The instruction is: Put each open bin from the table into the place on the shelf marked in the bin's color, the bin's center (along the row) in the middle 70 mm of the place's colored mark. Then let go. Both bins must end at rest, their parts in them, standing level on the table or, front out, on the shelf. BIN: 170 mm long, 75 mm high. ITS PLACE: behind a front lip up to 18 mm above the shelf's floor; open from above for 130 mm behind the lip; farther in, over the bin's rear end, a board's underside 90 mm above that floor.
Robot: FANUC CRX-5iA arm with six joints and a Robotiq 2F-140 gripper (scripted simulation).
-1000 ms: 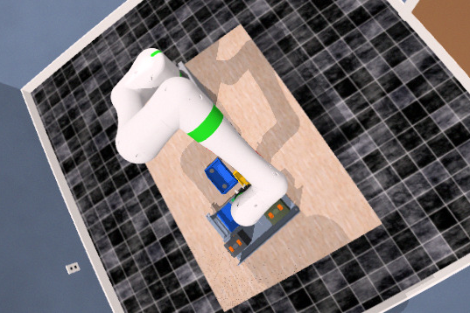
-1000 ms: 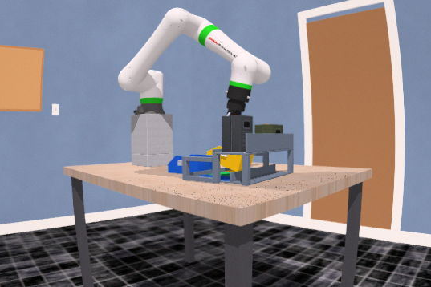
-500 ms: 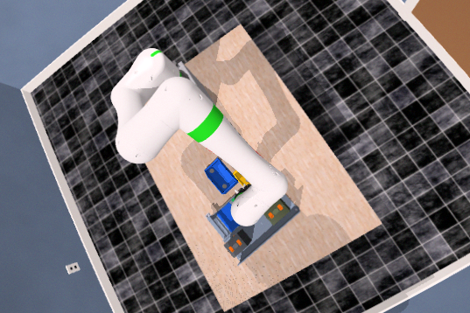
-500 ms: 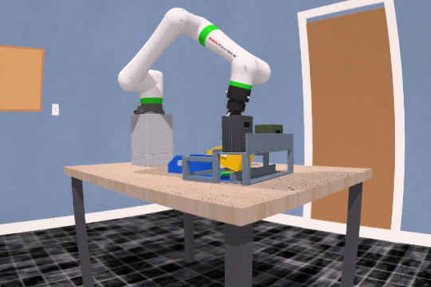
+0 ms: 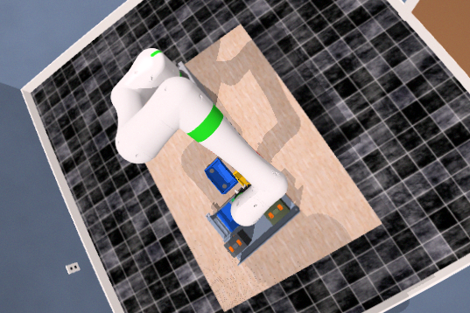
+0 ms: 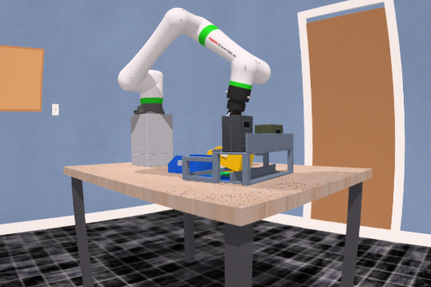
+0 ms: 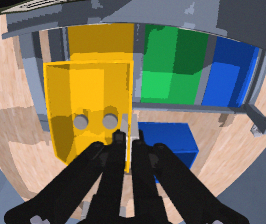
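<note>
My gripper is now 40 mm to the right of the yellow bin, 40 mm above it and 30 mm past it. From my hand the other things lie so: dark box (210 mm ahead, 140 mm to the right, 60 mm above); then blue bin (120 mm behind, 100 mm to the right, 60 mm below).
</note>
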